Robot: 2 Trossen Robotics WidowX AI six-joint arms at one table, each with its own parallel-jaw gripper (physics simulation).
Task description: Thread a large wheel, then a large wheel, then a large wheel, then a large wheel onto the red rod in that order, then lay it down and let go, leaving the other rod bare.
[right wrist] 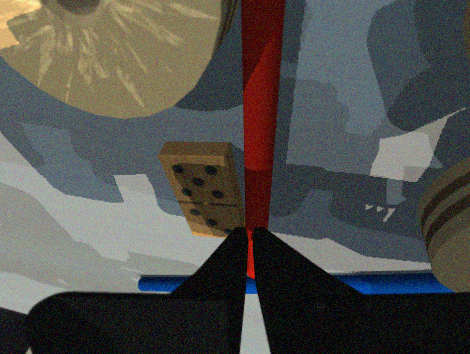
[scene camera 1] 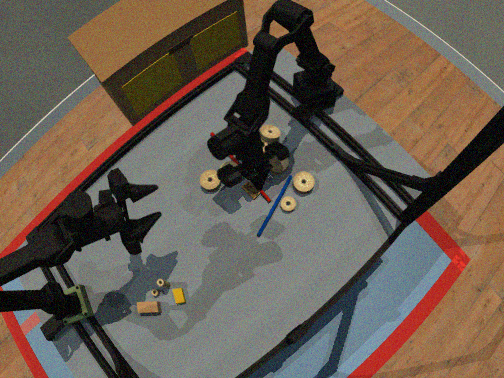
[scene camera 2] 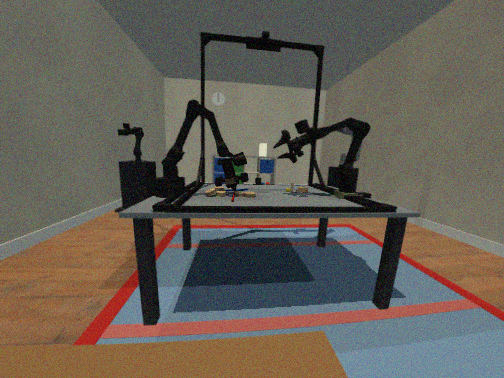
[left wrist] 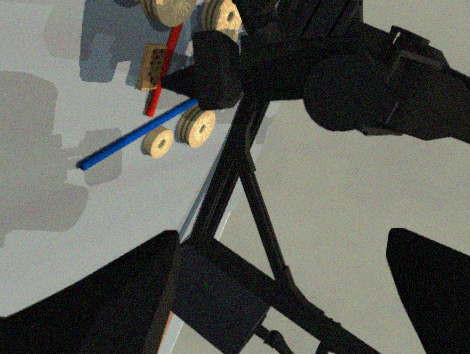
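The red rod runs beneath my right arm; its visible parts bear no wheel. My right gripper is shut on it near one end, very low over the table. The blue rod lies bare near that end. Large pale wheels lie flat around the rods; others are partly hidden by my right gripper. One large wheel looms beside the red rod. My left gripper is open, empty and raised.
A domino lies close beside the red rod. A smaller wheel lies by the blue rod. A yellow block, an orange-tan block and two tiny wheels lie lower left in scene camera 1. Black frame bars border the table.
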